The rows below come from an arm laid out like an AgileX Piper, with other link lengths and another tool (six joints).
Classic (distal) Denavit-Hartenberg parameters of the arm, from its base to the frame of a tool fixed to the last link. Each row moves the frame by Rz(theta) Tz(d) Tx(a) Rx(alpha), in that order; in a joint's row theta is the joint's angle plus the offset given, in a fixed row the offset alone. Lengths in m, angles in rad.
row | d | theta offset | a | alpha
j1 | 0.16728 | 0 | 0 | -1.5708
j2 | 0 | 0.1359 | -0.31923 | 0
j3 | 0 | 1.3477 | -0.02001 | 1.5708
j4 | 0.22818 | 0 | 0 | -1.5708
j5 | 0 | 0 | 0 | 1.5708
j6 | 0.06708 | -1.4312 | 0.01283 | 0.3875
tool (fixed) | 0.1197 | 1.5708 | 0 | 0
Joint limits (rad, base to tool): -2.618..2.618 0..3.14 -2.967..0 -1.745..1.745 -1.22..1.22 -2.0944..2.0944
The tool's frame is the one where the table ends.
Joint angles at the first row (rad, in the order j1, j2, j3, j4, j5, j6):
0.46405 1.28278 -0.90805 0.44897 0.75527 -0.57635
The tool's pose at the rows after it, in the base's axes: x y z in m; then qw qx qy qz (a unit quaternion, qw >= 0):
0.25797 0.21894 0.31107 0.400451 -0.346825 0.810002 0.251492
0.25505 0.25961 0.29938 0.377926 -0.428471 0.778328 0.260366
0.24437 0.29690 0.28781 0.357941 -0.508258 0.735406 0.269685
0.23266 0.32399 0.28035 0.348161 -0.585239 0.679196 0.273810
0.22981 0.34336 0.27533 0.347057 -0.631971 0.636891 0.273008
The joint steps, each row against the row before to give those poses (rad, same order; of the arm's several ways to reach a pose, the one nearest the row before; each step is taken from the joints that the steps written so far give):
0.10878 0.09839 -0.06966 -0.04144 -0.00408 -0.05774
0.08949 0.10158 -0.06566 -0.00875 -0.00001 -0.09675
0.08204 0.08434 -0.05483 -0.00215 -0.00001 -0.11289
0.05520 0.05850 -0.04101 -0.00001 -0.00476 -0.14590
0.02977 0.05098 -0.04198 -0.00215 -0.01263 -0.10087

